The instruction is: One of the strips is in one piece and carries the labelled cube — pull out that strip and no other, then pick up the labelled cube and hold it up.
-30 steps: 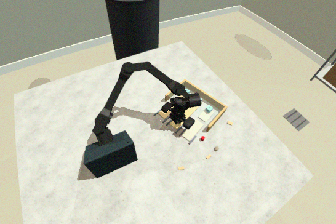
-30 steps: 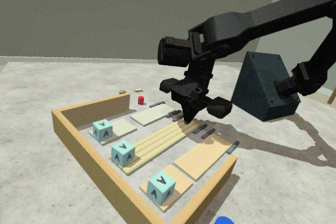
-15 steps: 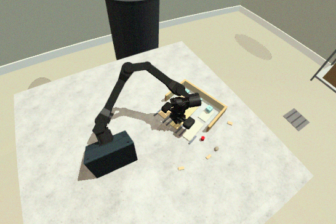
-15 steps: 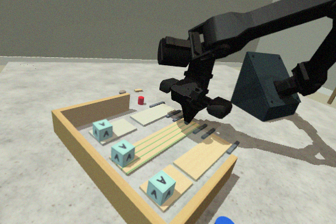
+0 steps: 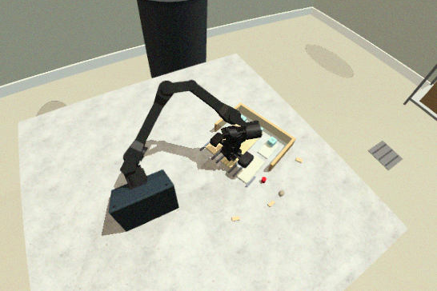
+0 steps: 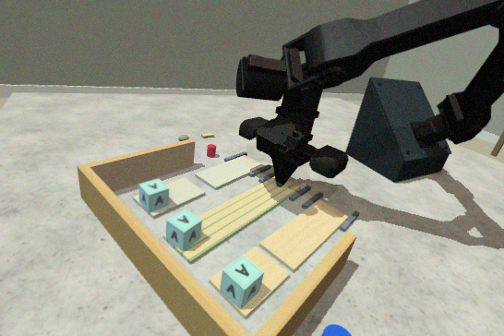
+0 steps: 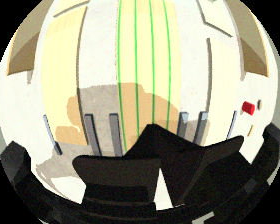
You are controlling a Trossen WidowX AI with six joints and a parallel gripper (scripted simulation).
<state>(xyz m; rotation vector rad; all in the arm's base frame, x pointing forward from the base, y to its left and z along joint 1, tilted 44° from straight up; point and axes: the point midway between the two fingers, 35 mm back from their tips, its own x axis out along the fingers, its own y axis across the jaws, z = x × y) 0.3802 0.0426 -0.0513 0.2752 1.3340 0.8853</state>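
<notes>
Now: the striped strip 90 mm ahead of my gripper tip and 40 mm to the left of it. The rest, counted from my gripper tip: pebble 230 mm to the right, 120 mm ahead; red cylinder 150 mm to the right, 80 mm ahead, 10 mm above; blue disc 250 mm to the left, 90 mm ahead.
</notes>
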